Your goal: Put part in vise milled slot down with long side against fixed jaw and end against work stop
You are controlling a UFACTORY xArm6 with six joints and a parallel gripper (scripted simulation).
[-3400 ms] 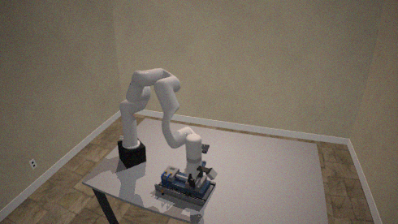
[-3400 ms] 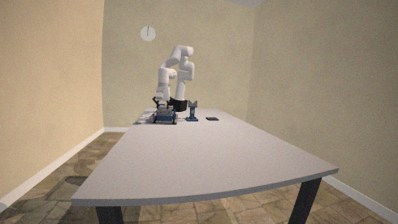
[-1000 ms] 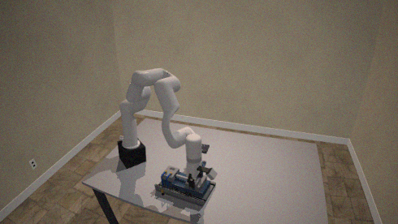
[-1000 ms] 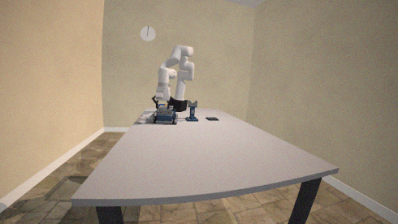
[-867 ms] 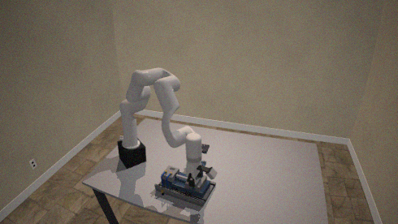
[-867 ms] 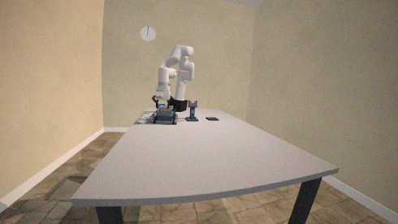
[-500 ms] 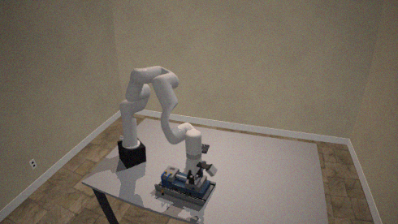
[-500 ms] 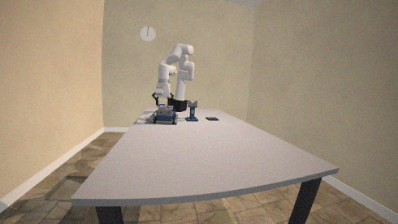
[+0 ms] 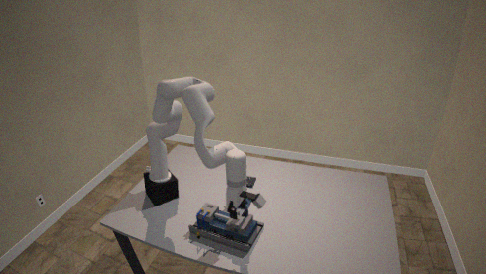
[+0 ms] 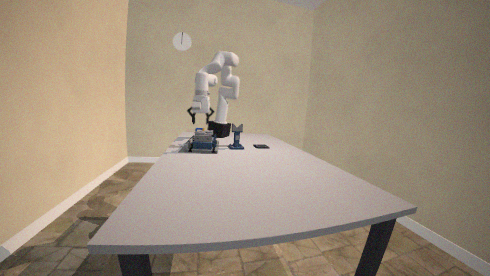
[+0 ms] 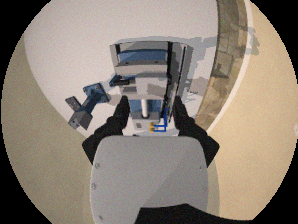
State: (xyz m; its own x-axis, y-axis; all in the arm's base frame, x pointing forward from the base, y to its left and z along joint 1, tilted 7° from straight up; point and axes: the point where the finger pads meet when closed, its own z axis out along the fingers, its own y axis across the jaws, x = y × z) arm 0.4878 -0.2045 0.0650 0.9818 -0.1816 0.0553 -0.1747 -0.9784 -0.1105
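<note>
The part is 80 mm below my hand. The rest, counted from my hand: vise: 130 mm below, 70 mm behind, 30 mm to the left; dark infeed plate: 430 mm to the left, 170 mm below, 70 mm behind.
</note>
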